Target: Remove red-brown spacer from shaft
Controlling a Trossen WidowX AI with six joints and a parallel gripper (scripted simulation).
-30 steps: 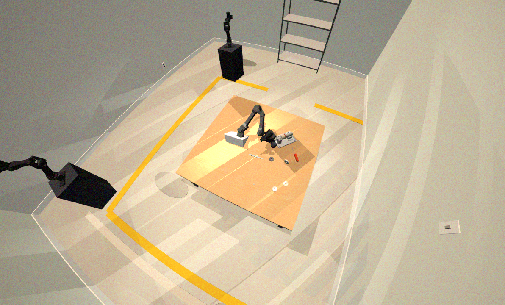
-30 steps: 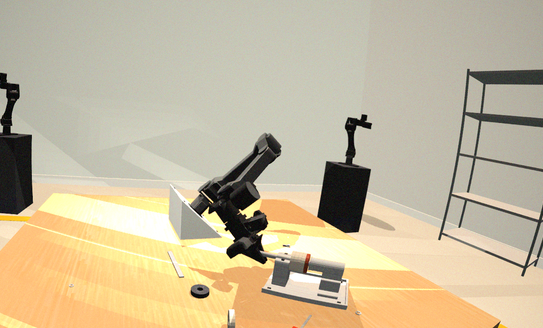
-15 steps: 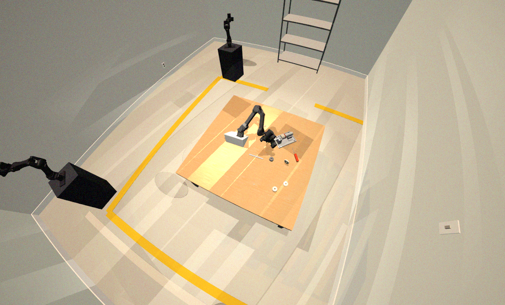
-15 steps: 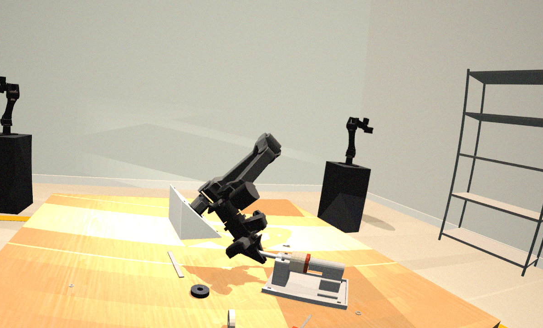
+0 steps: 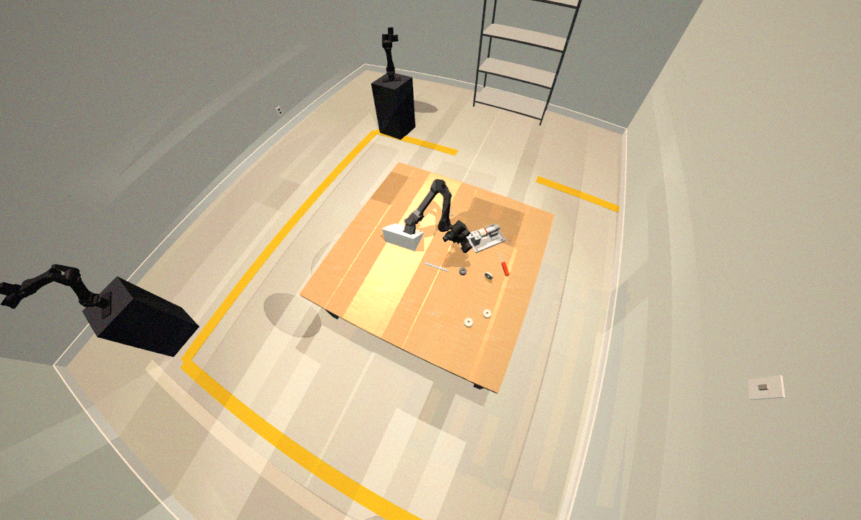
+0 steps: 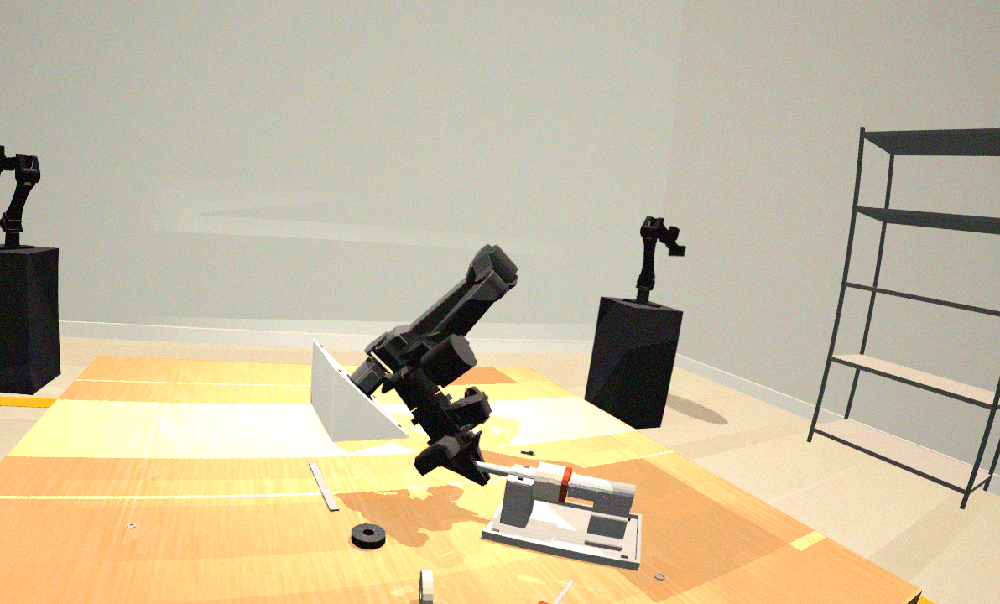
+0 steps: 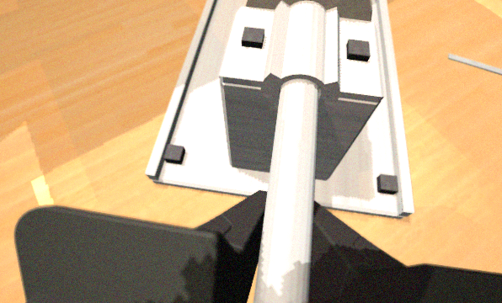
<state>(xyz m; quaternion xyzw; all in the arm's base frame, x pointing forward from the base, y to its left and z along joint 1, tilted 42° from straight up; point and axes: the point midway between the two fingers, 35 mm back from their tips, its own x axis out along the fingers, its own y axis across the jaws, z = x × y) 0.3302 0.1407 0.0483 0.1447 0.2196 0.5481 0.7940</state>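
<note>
My gripper tip is 40 mm to the right of the grey shaft, 30 mm short of it and 20 mm below it. Round my gripper tip: red-brown spacer (100 mm to the left, 70 mm ahead, 20 mm above); then white ring (220 mm ahead, 150 mm to the right, 30 mm below); then black ring (190 mm to the right, 60 mm ahead, 50 mm below).
</note>
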